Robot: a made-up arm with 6 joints.
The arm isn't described. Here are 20 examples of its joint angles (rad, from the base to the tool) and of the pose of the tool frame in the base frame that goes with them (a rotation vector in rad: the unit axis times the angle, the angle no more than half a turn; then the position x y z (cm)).
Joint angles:
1: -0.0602 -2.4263 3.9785 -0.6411 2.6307 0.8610
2: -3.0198 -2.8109 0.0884 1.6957 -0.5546 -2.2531
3: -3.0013 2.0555 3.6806 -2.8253 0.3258 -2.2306
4: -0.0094 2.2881 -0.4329 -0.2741 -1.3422 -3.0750
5: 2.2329 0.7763 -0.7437 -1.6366 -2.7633 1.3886
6: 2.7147 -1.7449 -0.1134 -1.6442 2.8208 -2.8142
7: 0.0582 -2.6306 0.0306 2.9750 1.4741 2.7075
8: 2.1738 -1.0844 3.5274 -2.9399 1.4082 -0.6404
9: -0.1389 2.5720 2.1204 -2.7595 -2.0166 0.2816
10: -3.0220 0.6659 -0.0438 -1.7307 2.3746 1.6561
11: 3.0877 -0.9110 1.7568 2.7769 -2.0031 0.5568
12: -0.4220 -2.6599 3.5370 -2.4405 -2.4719 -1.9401
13: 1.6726 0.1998 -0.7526 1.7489 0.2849 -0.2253
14: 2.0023 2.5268 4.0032 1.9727 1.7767 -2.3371
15: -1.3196 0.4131 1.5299 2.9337 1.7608 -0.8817
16: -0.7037 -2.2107 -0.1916 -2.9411 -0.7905 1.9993
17: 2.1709 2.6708 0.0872 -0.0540 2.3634 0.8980
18: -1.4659 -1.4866 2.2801 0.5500 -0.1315 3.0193
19: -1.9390 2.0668 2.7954 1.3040 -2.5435 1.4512
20: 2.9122 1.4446 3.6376 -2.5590 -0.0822 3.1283
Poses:
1: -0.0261 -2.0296 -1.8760 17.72 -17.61 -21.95
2: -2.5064 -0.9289 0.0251 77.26 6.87 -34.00
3: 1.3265 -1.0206 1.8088 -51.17 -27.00 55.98
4: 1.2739 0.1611 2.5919 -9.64 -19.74 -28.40
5: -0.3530 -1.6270 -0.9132 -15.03 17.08 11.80
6: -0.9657 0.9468 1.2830 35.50 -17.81 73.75
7: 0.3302 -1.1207 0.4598 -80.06 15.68 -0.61
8: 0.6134 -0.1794 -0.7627 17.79 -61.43 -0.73
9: 1.9045 0.0915 1.9413 79.60 8.17 -52.62
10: -0.4585 -0.6752 0.7642 -63.64 -10.95 20.88
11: -0.2703 1.3569 0.7395 97.15 -24.51 81.25
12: -1.3037 -2.3411 -0.7505 31.46 3.13 -42.06
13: -1.6255 -0.6844 2.2521 -9.74 59.46 50.18
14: 0.3151 1.0563 -2.8020 -15.53 14.47 37.01
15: -1.5386 1.3184 0.0125 30.38 -37.30 131.69
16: -0.7204 -2.1139 1.0151 -37.75 58.51 44.44
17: -0.7748 -0.8888 2.0355 29.12 -6.13 -52.77
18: -0.7261 0.0383 1.7867 -27.54 93.83 -9.26
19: 1.5467 2.0665 -0.9682 -33.48 -71.68 51.42
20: 2.2676 -0.6344 0.9943 -37.12 -9.00 86.07
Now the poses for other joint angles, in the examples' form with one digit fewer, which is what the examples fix.
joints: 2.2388 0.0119 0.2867 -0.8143 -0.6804 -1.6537
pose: 0.454 2.630 0.883 -24.9 54.4 85.4
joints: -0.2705 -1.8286 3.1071 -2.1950 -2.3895 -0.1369
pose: -2.375 -1.041 -1.260 -54.4 27.6 -45.4
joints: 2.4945 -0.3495 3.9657 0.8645 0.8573 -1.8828
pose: -1.059 1.995 1.158 29.4 -5.5 24.1
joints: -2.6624 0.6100 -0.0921 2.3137 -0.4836 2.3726
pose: -0.489 1.898 2.278 -69.2 -51.7 50.1
